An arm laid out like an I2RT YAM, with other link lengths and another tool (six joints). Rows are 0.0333 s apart.
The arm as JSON. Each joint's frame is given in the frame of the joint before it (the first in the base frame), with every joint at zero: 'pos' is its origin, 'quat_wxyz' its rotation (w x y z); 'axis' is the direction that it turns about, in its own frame. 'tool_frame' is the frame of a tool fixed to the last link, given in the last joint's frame.
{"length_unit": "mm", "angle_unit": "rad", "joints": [
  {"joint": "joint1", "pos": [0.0, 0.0, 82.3], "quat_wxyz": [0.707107, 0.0, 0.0, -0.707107], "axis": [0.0, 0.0, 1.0]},
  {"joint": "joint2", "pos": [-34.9, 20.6, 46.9], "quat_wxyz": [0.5, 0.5, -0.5, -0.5], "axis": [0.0, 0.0, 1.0]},
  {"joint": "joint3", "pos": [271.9, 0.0, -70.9], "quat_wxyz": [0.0, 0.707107, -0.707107, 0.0], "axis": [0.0, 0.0, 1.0]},
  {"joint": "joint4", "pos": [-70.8, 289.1, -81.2], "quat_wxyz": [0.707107, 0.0, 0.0, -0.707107], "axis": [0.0, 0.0, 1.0]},
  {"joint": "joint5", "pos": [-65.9, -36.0, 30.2], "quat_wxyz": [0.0, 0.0, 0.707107, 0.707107], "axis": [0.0, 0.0, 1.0]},
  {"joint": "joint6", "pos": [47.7, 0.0, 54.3], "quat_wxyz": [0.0, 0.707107, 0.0, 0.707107], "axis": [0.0, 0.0, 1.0]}
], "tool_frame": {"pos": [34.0, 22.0, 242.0], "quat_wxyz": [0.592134, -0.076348, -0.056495, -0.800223]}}
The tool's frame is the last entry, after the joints.
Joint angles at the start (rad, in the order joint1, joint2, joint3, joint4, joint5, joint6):
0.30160 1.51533 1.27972 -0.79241 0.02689 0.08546
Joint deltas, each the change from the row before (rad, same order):
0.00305 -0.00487 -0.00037 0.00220 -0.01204 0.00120
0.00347 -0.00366 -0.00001 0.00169 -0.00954 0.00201
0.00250 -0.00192 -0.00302 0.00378 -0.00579 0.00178
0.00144 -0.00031 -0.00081 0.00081 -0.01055 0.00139
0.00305 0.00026 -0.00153 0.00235 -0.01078 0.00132
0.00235 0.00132 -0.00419 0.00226 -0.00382 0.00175
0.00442 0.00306 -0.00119 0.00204 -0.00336 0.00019
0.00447 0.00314 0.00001 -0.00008 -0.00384 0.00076
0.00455 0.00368 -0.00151 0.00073 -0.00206 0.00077
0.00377 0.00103 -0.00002 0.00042 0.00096 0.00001
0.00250 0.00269 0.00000 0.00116 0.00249 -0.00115
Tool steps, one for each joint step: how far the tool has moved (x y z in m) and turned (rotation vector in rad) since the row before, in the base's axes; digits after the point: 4 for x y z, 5 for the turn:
-0.0008 0.0049 0.0024 0.01242 -0.00316 0.00828
-0.0008 0.0043 0.0020 0.01037 -0.00234 0.00676
-0.0006 0.0028 0.0002 0.00640 -0.00077 0.00404
-0.0013 0.0035 0.0001 0.00931 0.00268 0.00584
-0.0014 0.0043 -0.0002 0.00953 0.00252 0.00764
-0.0015 0.0018 -0.0020 0.00294 0.00442 0.00288
-0.0011 0.0027 -0.0014 0.00211 0.00303 0.00603
-0.0014 0.0028 -0.0012 0.00245 0.00423 0.00583
-0.0015 0.0023 -0.0020 0.00060 0.00494 0.00497
-0.0006 0.0013 -0.0004 -0.00098 0.00033 0.00326
0.0000 0.0004 -0.0011 -0.00307 0.00051 0.00220

